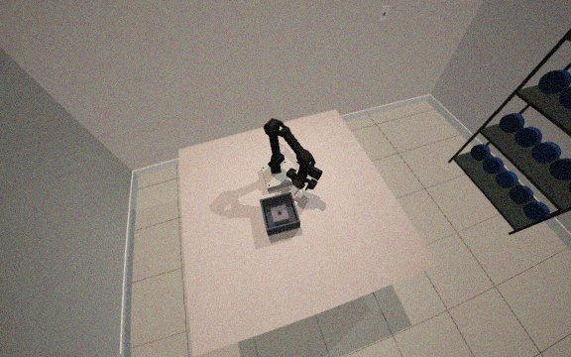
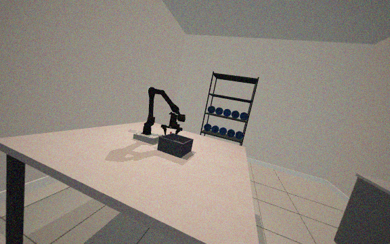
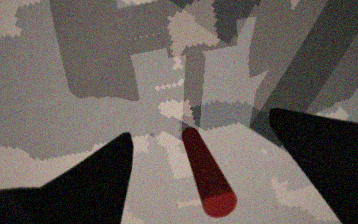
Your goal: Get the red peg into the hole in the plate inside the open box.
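Right now the red peg is 1 cm behind my gripper tip, 1 cm to the left of it and 1 cm above it. The rest, counted from my gripper tip: grey plate 17 cm ahead, 14 cm to the right, 1 cm above; dark box 17 cm ahead, 14 cm to the right, 1 cm below.
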